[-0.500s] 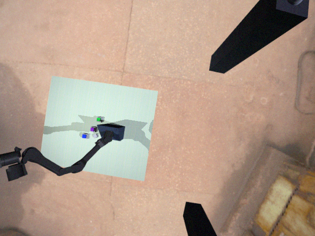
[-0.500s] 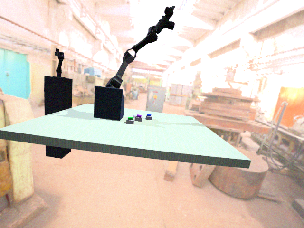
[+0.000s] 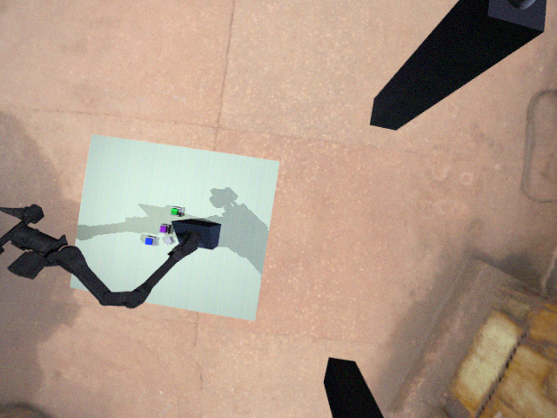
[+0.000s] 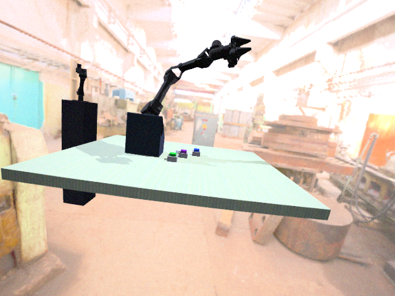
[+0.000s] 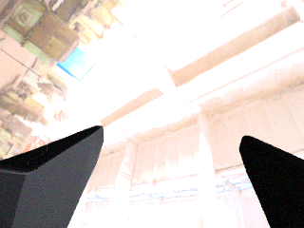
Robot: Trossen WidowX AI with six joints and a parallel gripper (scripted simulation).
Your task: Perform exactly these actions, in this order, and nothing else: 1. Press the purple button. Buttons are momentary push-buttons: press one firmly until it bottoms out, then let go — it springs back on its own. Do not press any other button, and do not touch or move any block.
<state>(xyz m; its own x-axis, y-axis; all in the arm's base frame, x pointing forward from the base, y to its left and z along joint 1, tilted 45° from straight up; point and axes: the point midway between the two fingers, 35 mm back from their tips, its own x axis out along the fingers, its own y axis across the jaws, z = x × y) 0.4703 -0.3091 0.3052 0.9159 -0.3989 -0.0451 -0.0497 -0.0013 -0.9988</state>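
Right now the purple button is 27 cm behind my gripper tip, 3 cm to the left of it and 59 cm below it. Round my gripper tip: blue button (20 cm behind, 12 cm to the left, 59 cm below); green button (31 cm behind, 7 cm to the right, 59 cm below).
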